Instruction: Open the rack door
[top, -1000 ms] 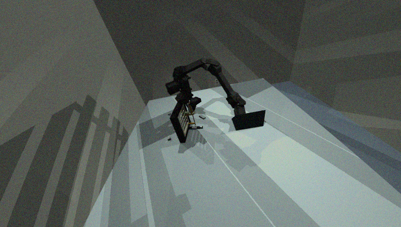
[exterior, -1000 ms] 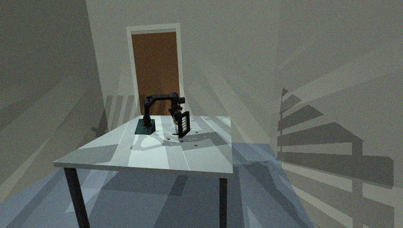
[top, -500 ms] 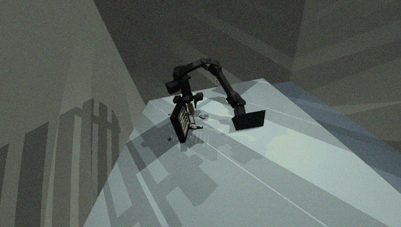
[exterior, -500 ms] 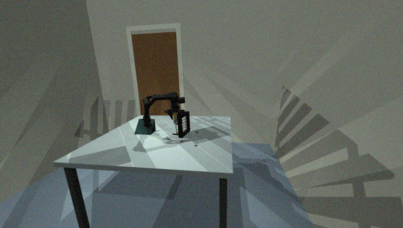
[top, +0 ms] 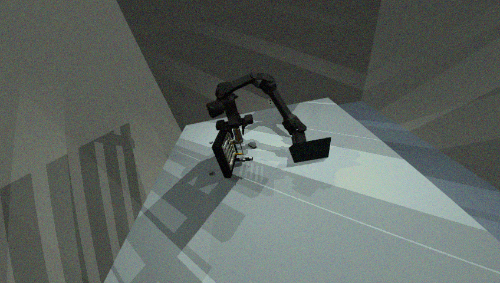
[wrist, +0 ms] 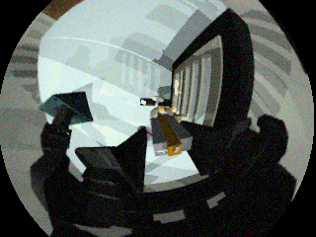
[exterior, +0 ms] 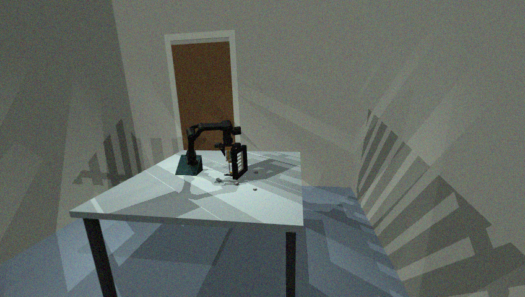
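Right now my gripper tip is 30 mm above the upright handle and 10 mm to the right of it. Also, from my gripper tip: grey block: 150 mm below, 100 mm to the right, 50 mm behind.
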